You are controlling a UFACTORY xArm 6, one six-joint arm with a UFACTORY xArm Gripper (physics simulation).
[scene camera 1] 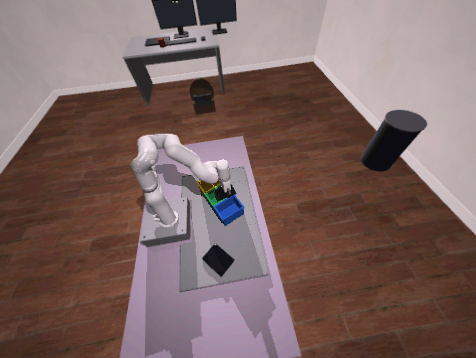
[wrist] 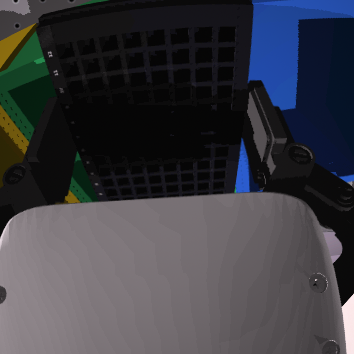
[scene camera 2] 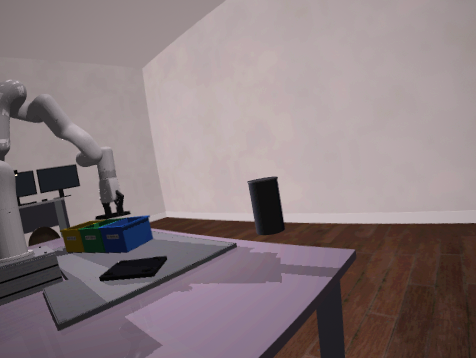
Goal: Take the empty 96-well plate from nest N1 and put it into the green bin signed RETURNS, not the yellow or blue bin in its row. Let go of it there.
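Places are measured from the arm's base along level axes (x ahead, y left, z up), in millimetres.
Where they show: gripper, fingertip midpoint: (scene camera 1: 226, 191) (wrist: 155, 108) (scene camera 2: 114, 215); arm's base, link origin: (scene camera 1: 168, 219) (scene camera 2: 13, 258).
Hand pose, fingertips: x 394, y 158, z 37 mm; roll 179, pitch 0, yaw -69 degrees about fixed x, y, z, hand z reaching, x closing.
Note:
Each offset is from my fingertips to the top centre of the thing. "*": to the spot under its first point. Level surfaces: height alone.
My gripper (scene camera 1: 228, 191) (scene camera 2: 113, 210) (wrist: 154, 108) is shut on the black 96-well plate {dx -8, dy -3, dz +15 mm} (scene camera 1: 223, 195) (scene camera 2: 118, 216) (wrist: 150, 62), with a finger at either side. The plate hangs roughly level over the green bin (scene camera 1: 212, 198) (scene camera 2: 92, 239) (wrist: 25, 75), a little above the rims in the scene camera 2 view. Its wells look empty, though shadow hides the middle ones. The green bin stands between the yellow bin (scene camera 1: 202, 187) (scene camera 2: 74, 242) (wrist: 14, 47) and the blue bin (scene camera 1: 231, 212) (scene camera 2: 125, 237) (wrist: 275, 60). The plate hides much of the green bin's opening.
A flat black piece {* dx -71, dy -425, dz -108 mm} (scene camera 1: 218, 260) (scene camera 2: 134, 268) lies on the grey board {dz -120 mm} (scene camera 1: 245, 250) (scene camera 2: 200, 248). The arm's base plate (scene camera 1: 150, 231) is beside the board on the table {dz -133 mm} (scene camera 1: 165, 310) (scene camera 2: 225, 300). A black cylinder (scene camera 1: 392, 142) (scene camera 2: 266, 207) stands away from the table.

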